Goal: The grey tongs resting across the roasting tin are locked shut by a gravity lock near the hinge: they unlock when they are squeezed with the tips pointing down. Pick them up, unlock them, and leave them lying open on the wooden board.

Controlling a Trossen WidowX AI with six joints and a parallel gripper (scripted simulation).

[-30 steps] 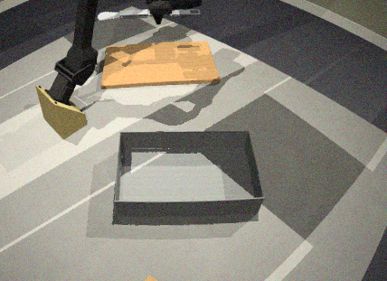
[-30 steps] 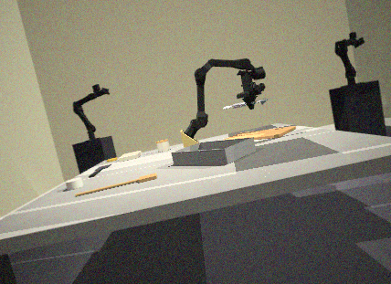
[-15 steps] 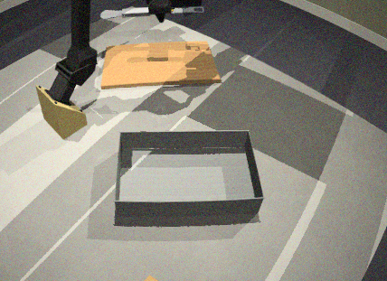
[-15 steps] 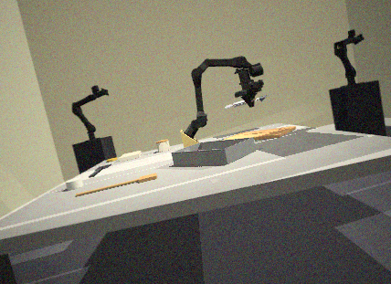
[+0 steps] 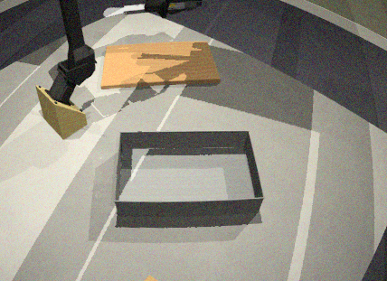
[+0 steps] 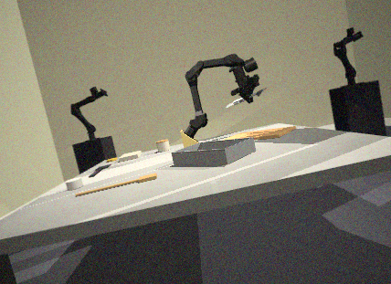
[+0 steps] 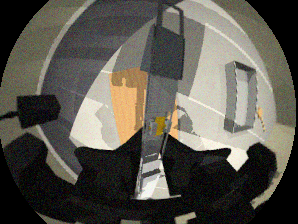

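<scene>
Now: the yellow lock 40 mm above my gripper tip, 20 mm ahead of it and 10 mm to the left of it. Round my gripper tip: wooden board (180 mm below, 30 mm behind); then cup (580 mm to the right, 240 mm behind, 160 mm below); then grey roasting tin (370 mm ahead, 250 mm to the right, 160 mm below).
</scene>
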